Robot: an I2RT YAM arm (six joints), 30 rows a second.
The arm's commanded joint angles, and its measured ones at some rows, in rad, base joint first. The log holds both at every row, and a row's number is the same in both.
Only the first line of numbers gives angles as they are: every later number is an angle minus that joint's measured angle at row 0.
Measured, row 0:
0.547, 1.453, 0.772, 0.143, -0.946, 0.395
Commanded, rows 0 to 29:
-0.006, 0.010, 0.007, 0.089, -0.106, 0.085
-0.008, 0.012, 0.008, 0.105, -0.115, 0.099
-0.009, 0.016, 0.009, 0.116, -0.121, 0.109
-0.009, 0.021, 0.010, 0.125, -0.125, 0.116
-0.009, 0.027, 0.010, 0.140, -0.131, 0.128
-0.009, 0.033, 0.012, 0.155, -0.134, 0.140
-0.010, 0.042, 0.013, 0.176, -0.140, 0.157
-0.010, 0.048, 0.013, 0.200, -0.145, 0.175
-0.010, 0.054, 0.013, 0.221, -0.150, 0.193
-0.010, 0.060, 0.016, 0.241, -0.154, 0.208
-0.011, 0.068, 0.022, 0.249, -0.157, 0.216
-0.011, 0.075, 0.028, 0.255, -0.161, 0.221
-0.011, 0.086, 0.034, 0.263, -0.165, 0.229
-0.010, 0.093, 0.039, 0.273, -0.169, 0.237
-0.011, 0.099, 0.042, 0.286, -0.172, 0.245
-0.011, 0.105, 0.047, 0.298, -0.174, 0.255
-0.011, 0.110, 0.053, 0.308, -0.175, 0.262
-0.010, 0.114, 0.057, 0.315, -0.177, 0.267
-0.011, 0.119, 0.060, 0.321, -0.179, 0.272
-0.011, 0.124, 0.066, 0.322, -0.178, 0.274
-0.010, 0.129, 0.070, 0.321, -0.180, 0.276
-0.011, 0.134, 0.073, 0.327, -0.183, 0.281
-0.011, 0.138, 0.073, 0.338, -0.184, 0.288
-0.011, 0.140, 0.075, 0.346, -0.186, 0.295
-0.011, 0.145, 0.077, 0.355, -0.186, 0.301
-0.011, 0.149, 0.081, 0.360, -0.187, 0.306
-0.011, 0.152, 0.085, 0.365, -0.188, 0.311
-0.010, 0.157, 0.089, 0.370, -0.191, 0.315
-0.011, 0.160, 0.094, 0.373, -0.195, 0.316
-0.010, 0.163, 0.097, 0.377, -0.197, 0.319
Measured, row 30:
-0.004, 0.147, 0.069, 0.335, -0.176, 0.300
